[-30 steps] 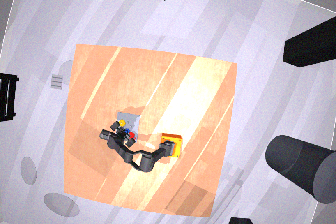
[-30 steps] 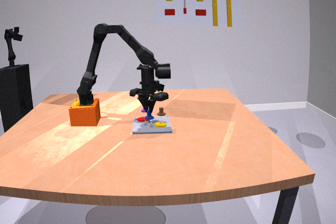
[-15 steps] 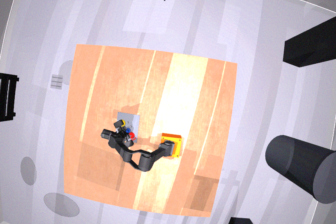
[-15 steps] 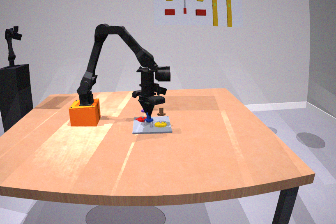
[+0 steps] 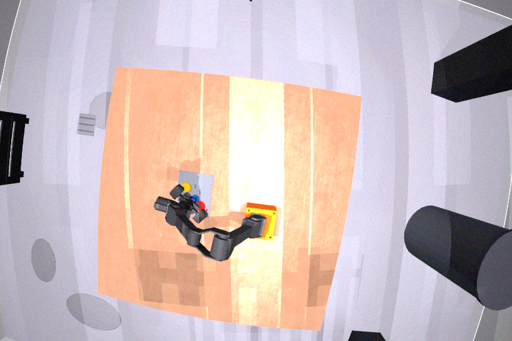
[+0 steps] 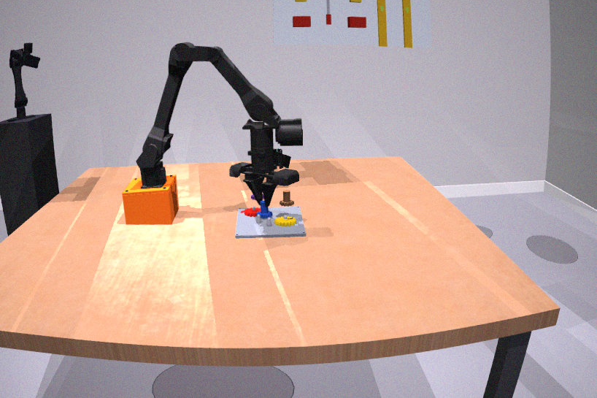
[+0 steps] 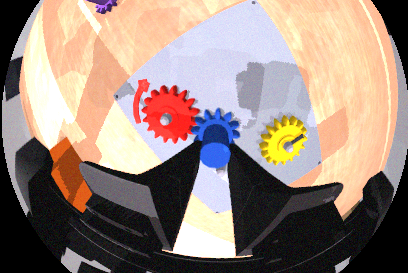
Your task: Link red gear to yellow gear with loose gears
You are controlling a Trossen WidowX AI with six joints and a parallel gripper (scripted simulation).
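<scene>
Now: gripper tip 10 mm above the blue gear. From my gripper tip the other things lie so: yellow gear 60 mm ahead, 40 mm to the right, 20 mm below; red arrow 50 mm behind, 60 mm to the left, 30 mm below; red gear 30 mm behind, 30 mm to the left, 20 mm below.
</scene>
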